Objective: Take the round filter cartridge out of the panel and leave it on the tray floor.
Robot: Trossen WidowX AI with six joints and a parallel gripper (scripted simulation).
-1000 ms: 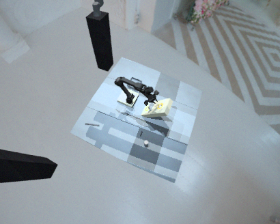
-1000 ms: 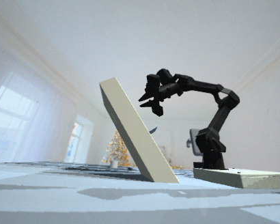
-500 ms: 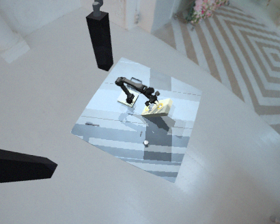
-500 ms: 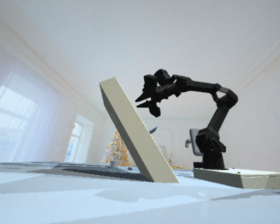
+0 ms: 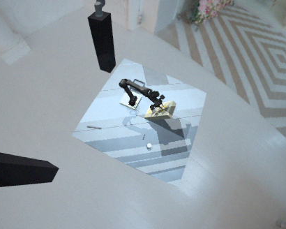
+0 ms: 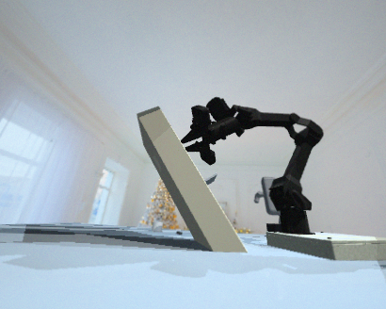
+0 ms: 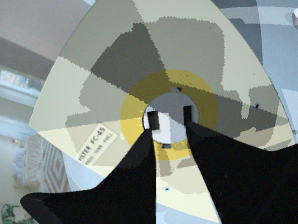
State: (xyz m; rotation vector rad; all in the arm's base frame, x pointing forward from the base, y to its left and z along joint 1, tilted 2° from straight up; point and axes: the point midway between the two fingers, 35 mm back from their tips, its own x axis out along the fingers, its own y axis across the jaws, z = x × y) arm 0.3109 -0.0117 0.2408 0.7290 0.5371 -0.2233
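The round grey filter cartridge is 30 mm ahead of my gripper tip and 30 mm below it. The rest, counted from my gripper tip: tan service panel 20 mm behind, 100 mm below.
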